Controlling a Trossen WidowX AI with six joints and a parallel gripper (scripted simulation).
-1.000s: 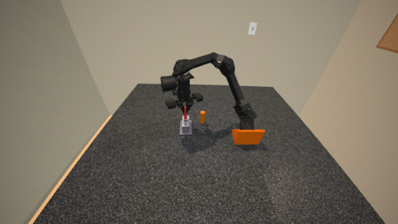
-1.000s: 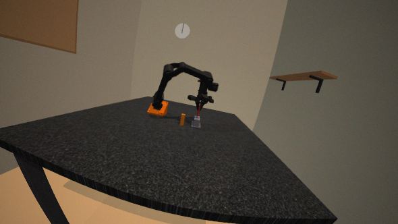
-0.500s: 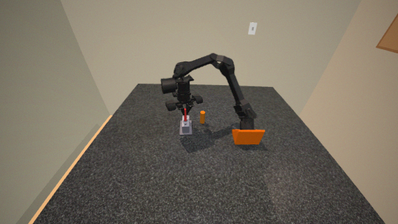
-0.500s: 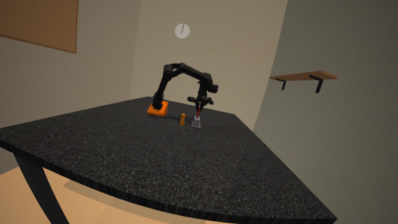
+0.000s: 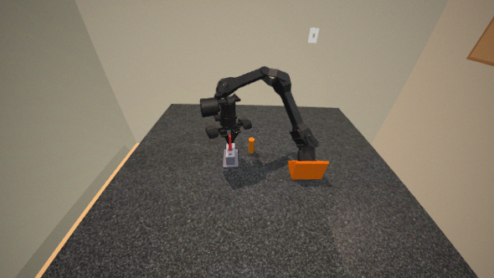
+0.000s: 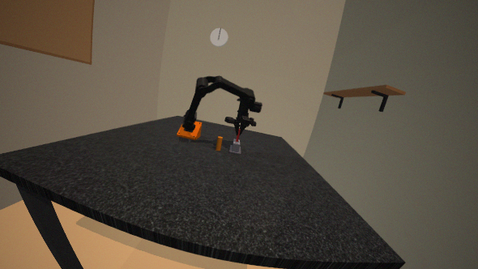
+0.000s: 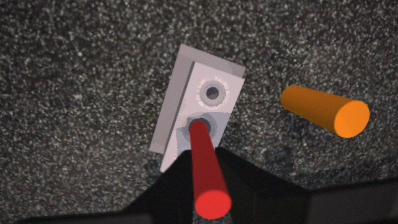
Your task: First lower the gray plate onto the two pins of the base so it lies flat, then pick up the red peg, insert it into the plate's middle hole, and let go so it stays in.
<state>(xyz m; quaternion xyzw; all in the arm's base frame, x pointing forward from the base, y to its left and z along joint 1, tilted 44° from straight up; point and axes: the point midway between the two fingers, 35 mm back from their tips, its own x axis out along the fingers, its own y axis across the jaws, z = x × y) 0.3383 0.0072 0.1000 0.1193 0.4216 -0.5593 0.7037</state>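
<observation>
The red peg lies right at my gripper tip. Also, from my gripper tip: gray base 9 cm below; gray plate 5 cm below; orange cylinder 10 cm behind, 6 cm to the right, 6 cm below.
</observation>
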